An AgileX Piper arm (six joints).
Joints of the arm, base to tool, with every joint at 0 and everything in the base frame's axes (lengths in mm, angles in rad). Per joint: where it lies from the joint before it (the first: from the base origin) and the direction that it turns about. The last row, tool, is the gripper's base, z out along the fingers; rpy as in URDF.
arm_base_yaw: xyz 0.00 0.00 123.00 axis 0 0 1
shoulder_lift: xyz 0.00 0.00 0.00 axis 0 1 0
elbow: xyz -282.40 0.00 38.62 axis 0 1 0
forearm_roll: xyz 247.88 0.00 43.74 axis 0.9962 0 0.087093
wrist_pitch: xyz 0.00 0.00 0.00 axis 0 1 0
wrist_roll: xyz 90.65 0.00 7.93 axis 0.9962 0 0.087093
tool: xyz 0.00 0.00 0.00 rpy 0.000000 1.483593 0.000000
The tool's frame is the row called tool.
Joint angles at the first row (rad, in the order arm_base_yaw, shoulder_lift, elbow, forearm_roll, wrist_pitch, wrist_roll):
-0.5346, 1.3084, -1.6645, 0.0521, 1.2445, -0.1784
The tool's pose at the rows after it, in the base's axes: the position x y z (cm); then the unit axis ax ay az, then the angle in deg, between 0 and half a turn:
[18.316 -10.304 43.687 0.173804 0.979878 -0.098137 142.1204]
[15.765 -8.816 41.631 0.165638 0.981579 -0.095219 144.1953]
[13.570 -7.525 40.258 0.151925 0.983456 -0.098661 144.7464]
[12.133 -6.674 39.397 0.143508 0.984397 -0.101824 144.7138]
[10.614 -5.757 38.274 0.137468 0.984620 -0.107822 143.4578]
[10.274 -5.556 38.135 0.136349 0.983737 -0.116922 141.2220]
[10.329 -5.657 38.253 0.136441 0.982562 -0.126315 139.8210]
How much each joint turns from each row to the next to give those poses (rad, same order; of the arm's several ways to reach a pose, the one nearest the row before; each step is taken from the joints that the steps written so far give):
0.0000, -0.1377, 0.2207, 0.0019, 0.0000, -0.0041
0.0000, -0.1138, 0.1500, -0.0023, 0.0000, -0.0178
0.0000, -0.0990, 0.1061, -0.0008, 0.0000, -0.0280
0.0000, -0.0669, 0.0644, 0.0000, 0.0000, -0.0169
0.0000, -0.0816, 0.0806, 0.0022, -0.0234, -0.0128
0.0000, -0.0284, 0.0242, 0.0008, -0.0384, -0.0029
0.0001, -0.0043, 0.0036, -0.0065, -0.0288, 0.0000

